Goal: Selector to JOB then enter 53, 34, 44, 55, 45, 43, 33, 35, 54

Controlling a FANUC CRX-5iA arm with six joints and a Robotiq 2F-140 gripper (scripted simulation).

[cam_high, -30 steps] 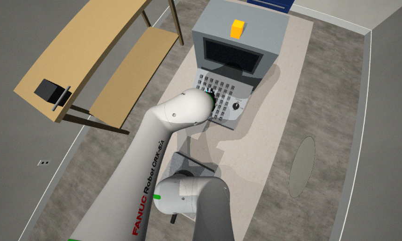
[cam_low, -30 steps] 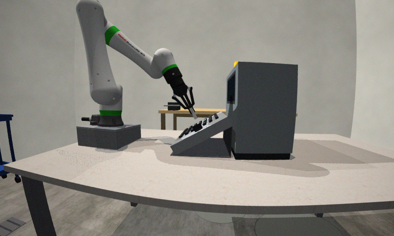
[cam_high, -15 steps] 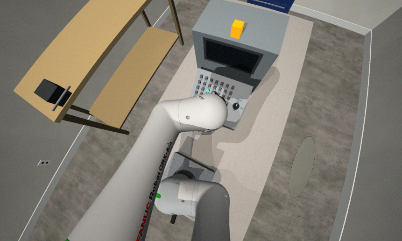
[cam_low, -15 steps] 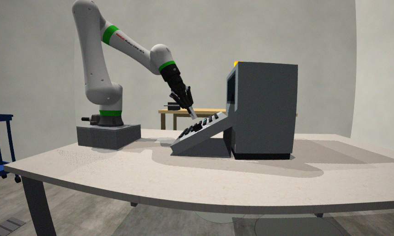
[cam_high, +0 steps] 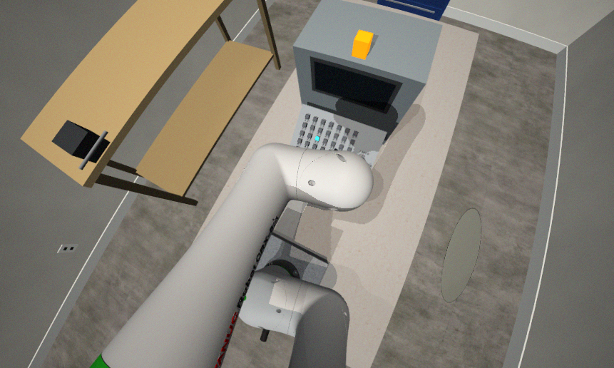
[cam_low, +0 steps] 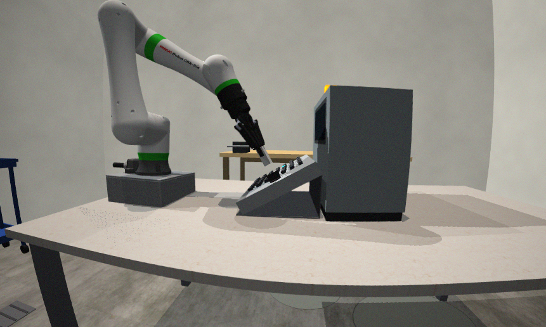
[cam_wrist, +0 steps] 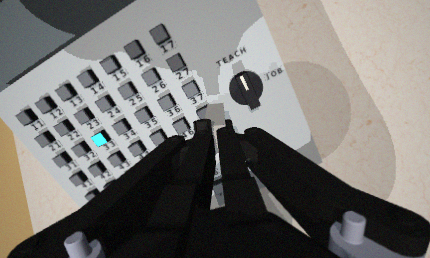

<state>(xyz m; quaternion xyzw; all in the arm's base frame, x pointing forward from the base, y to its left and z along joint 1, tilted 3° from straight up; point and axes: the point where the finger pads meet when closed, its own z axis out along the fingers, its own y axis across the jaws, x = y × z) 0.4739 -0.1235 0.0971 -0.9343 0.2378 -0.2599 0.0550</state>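
Right now my hand is 40 mm short of the black selector knob, 40 mm to the left of it and 60 mm above it. The rest, counted from my hand: sloped keypad (70 mm ahead, 70 mm to the left, 110 mm below).
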